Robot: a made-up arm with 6 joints. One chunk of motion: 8 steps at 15 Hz.
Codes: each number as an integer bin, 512 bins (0 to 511) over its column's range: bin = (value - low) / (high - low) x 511, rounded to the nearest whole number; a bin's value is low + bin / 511 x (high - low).
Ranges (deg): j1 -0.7..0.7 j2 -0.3..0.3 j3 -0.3..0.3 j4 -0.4..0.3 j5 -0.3..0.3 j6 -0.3..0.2
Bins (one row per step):
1: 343 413 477 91 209 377
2: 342 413 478 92 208 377
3: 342 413 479 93 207 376
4: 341 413 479 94 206 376
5: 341 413 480 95 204 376
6: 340 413 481 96 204 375
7: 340 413 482 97 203 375
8: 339 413 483 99 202 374
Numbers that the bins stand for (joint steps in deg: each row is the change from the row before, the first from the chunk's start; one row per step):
1: 0.240 0.185 0.260 -0.275 -0.055 0.069
2: 0.237 0.185 0.261 -0.274 -0.056 0.069
3: 0.237 0.185 0.262 -0.273 -0.057 0.068
4: 0.234 0.185 0.262 -0.271 -0.058 0.068
5: 0.234 0.185 0.264 -0.270 -0.060 0.068
6: 0.232 0.185 0.265 -0.268 -0.060 0.067
7: 0.232 0.185 0.266 -0.267 -0.062 0.067
8: 0.229 0.185 0.267 -0.264 -0.063 0.066

